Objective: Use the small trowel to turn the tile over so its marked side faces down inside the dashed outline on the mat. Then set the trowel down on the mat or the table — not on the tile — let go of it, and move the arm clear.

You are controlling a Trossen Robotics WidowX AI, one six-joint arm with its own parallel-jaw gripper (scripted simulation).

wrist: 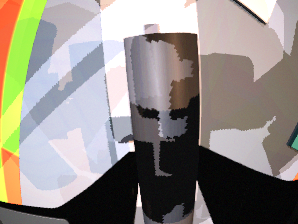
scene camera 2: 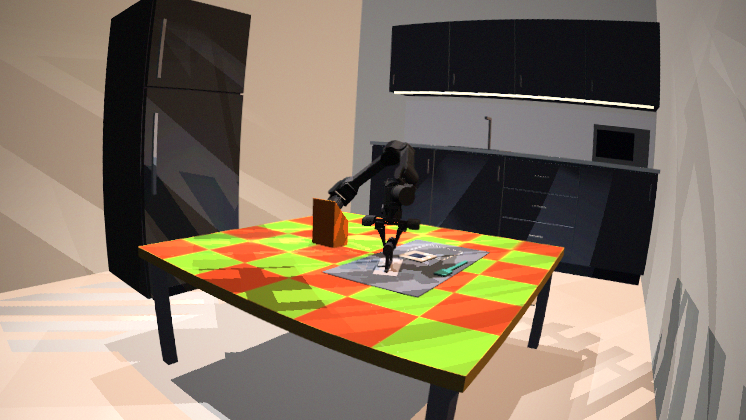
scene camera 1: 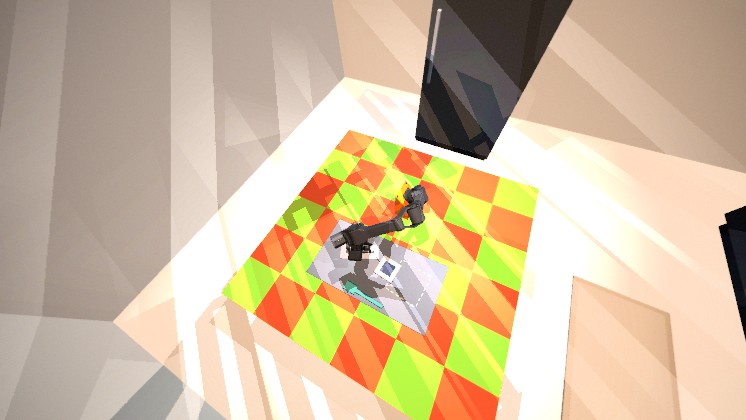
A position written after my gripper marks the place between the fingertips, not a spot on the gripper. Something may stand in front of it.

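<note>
My gripper [scene camera 2: 389, 248] is there to be seen, and the wrist view gives me the gripper [wrist: 165, 156] as well. There is also a grey mat [scene camera 1: 409, 283], which the wrist view shows too, with the mat [wrist: 66, 141] in it, while the other scene view has the mat [scene camera 2: 414, 278].
</note>
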